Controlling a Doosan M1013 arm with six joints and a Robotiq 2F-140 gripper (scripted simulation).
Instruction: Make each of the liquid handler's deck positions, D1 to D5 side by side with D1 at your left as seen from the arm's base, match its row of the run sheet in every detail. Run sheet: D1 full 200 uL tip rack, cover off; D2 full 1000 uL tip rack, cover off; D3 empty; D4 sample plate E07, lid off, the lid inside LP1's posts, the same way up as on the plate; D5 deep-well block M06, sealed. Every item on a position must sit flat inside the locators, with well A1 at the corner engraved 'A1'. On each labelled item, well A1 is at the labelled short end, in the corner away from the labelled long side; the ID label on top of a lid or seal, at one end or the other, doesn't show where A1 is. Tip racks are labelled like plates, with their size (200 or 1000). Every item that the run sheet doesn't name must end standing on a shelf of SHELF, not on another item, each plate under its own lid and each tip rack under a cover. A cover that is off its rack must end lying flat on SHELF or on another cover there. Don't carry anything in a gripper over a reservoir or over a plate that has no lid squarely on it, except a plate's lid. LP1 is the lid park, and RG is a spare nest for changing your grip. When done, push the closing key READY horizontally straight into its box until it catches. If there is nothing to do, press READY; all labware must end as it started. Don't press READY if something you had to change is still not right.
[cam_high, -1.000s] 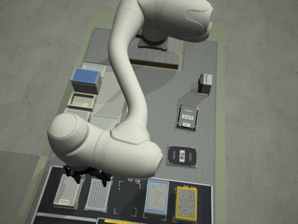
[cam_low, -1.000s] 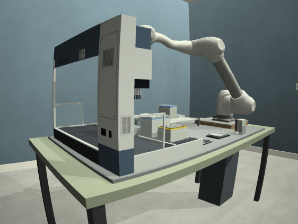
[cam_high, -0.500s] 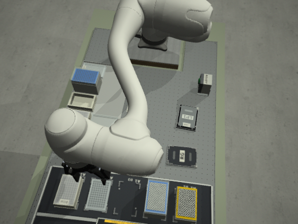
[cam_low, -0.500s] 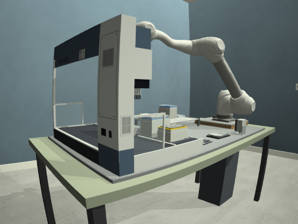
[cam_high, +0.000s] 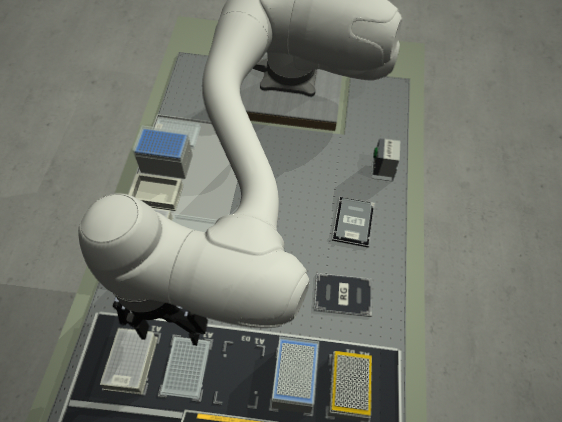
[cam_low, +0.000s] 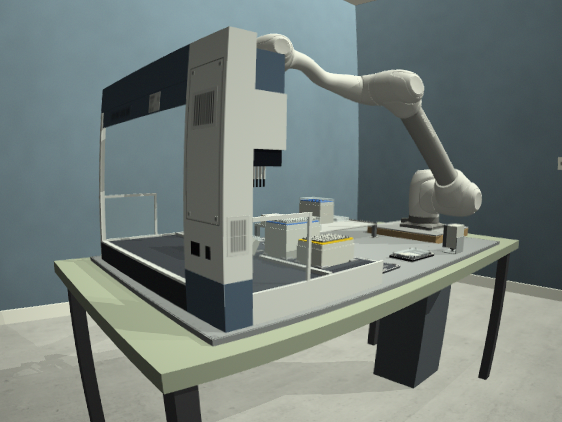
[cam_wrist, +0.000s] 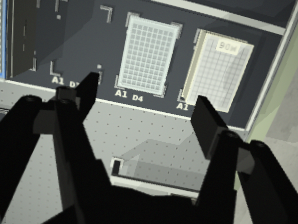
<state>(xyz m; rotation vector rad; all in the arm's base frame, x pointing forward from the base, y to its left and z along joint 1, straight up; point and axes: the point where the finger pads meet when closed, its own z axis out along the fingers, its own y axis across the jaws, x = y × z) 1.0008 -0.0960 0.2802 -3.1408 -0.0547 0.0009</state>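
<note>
The deep-well block M06 is 23 cm below my hand, 12 cm to the right of it and 1 cm ahead of it. Round my hand: yellow-rimmed tip rack 37 cm to the left, 21 cm below, 2 cm behind; blue-rimmed tip rack 24 cm to the left, 18 cm below, 2 cm behind; clear sample plate 25 cm below.
</note>
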